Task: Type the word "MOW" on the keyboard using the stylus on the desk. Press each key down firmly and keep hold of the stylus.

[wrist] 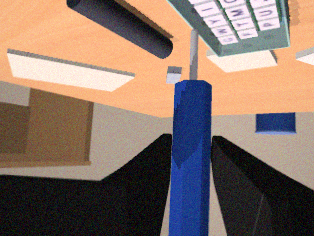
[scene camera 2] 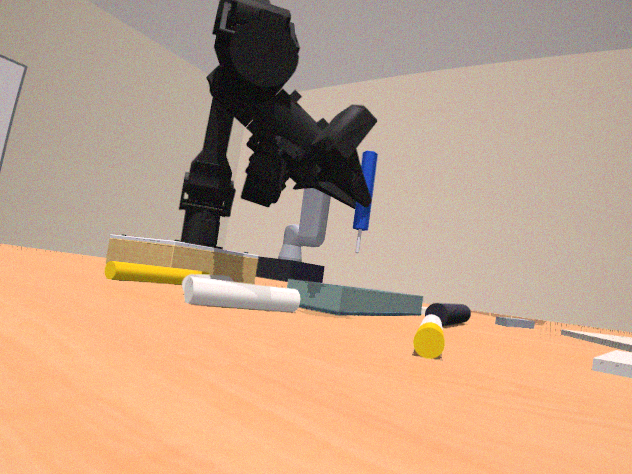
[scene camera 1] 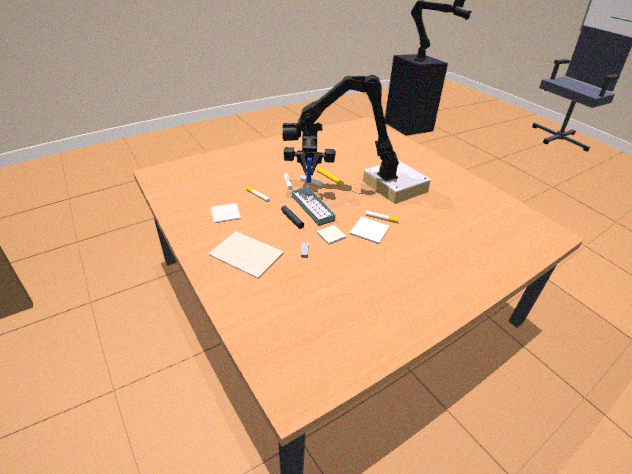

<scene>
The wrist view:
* my gripper: 191,143
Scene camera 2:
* my gripper: 364,205
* blue stylus: 362,214
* yellow marker: 115,270
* white cylinder: 199,291
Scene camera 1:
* my gripper: 308,175
</scene>
